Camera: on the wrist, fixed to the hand. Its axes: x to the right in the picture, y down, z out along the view.
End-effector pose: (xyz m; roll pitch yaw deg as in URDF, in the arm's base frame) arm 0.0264 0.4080 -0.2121 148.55 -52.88 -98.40
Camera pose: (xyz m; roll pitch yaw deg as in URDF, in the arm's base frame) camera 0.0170 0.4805 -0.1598 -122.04 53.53 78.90
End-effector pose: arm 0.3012 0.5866 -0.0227 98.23 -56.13 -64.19
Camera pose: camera 0.3245 0.6641 0.0164 -70.36 57.79 114.87
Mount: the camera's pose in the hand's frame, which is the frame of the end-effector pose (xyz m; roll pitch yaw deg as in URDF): -0.0008 0.0627 -0.0644 28.67 0.26 -178.28
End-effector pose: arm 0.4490 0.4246 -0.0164 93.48 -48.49 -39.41
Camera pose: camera 0.4485 0.5033 0.0271 -65.25 50.19 140.02
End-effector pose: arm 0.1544 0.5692 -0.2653 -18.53 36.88 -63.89
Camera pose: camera 0.1677 0.6306 -0.3296 45.90 -37.16 118.26
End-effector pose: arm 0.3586 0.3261 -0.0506 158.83 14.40 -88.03
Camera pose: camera 0.3241 0.3051 0.0297 -129.73 -14.01 90.22
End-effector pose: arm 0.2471 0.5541 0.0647 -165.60 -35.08 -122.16
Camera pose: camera 0.1968 0.6183 0.1025 -166.84 34.38 55.90
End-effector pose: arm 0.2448 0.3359 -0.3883 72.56 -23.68 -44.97
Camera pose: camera 0.2895 0.4047 -0.3515 -43.77 25.40 135.33
